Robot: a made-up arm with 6 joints.
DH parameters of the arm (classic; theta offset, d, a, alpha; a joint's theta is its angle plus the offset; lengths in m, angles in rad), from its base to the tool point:
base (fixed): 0 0.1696 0 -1.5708
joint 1: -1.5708 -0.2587 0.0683 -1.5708
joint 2: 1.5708 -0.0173 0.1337 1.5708
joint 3: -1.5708 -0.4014 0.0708 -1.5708
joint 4: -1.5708 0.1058 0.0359 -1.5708
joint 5: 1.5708 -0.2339 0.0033 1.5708
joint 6: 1.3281 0 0.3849 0
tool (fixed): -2.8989 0.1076 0 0
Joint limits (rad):
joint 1: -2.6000..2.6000
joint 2: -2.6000..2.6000
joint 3: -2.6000..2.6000
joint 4: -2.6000..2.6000
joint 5: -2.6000..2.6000
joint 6: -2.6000..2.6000
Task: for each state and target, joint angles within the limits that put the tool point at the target. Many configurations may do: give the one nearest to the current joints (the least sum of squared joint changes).
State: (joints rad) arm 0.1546 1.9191 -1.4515 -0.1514 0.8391 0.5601
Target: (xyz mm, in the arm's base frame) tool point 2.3 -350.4 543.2
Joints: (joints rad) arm 0.3164 2.6000 -1.9894 0.6996 0.7303 1.0311
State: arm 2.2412 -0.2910 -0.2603 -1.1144 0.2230 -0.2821
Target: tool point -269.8 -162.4 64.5
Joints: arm 1.6344 0.1818 -0.3960 -1.0946 -0.0086 -0.7057
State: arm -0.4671 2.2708 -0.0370 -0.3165 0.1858 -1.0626
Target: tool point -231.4 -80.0 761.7
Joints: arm -0.5124 2.5686 0.0137 -0.5156 0.5013 -1.3427
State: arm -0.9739 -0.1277 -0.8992 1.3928 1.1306 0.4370
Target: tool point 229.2 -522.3 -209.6
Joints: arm -0.9561 -0.4842 -0.7810 1.5109 1.1196 0.3580
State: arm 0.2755 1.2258 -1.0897 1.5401 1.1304 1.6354
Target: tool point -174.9 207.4 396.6
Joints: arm 0.2979 1.0652 -1.3049 1.6982 1.3134 1.4393
